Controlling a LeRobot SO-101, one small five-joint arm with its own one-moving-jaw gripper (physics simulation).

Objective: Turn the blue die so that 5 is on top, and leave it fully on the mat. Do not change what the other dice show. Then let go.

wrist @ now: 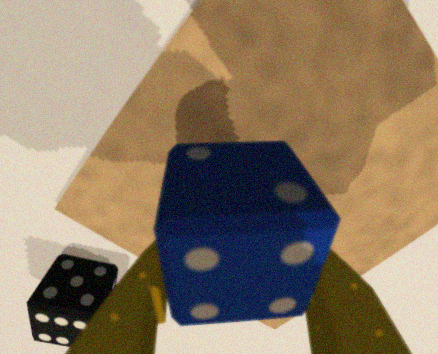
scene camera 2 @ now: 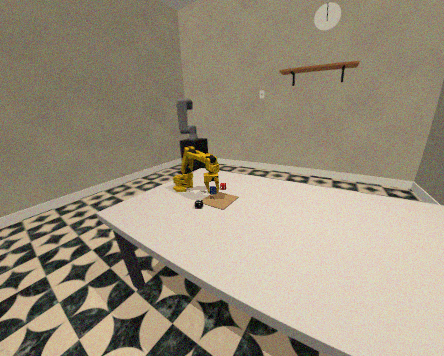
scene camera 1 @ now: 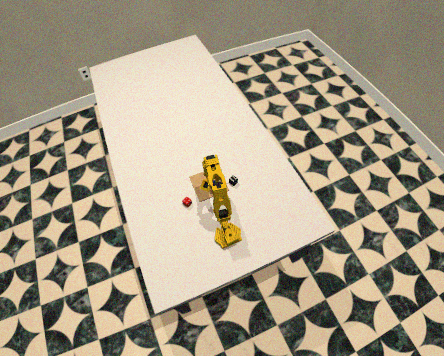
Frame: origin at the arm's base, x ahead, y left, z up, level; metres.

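Where they show: hand at its tool point: (wrist: 176,252) (scene camera 2: 210,192); arm's base at its link origin: (scene camera 2: 186,188) (scene camera 1: 226,231).
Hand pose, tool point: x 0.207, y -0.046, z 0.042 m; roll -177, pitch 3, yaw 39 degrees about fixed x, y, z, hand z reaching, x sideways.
Things, the pixels of their centre, and the offset from my tool point. Level surfaces: height alone.
- blue die at the middle of its body: (wrist: 235,226) (scene camera 2: 213,190) dx +0.004, dy +0.019, dz +0.004 m
- tan mat at the middle of its body: (wrist: 286,191) (scene camera 1: 208,183) (scene camera 2: 219,199) dx +0.035, dy +0.021, dz -0.040 m
- black die at the middle of its body: (wrist: 76,301) (scene camera 1: 233,180) (scene camera 2: 198,204) dx -0.005, dy -0.082, dz -0.027 m
- white table at its surface level: dz -0.042 m
- red die at the middle of its body: (scene camera 1: 187,202) (scene camera 2: 223,186) dx -0.018, dy +0.144, dz -0.027 m
My gripper (wrist: 246,280) (scene camera 2: 212,192) is shut on the blue die (wrist: 245,230) (scene camera 2: 213,190), one jaw pressing each side. In the wrist view the die shows a face with two pips towards the tips and a face with four pips towards the camera; its other faces are hidden. The die is held above the tan mat (wrist: 400,215) (scene camera 2: 223,204) (scene camera 1: 200,191), near the mat's edge, and its shadow falls on the mat. In scene camera 1 the arm hides the die.
A black die (wrist: 75,287) (scene camera 1: 233,180) (scene camera 2: 199,204) stands on the white table (scene camera 1: 165,125) (scene camera 2: 320,240) beside the mat, five pips on top. A red die (scene camera 1: 187,201) (scene camera 2: 223,186) stands on the table on the mat's other side.
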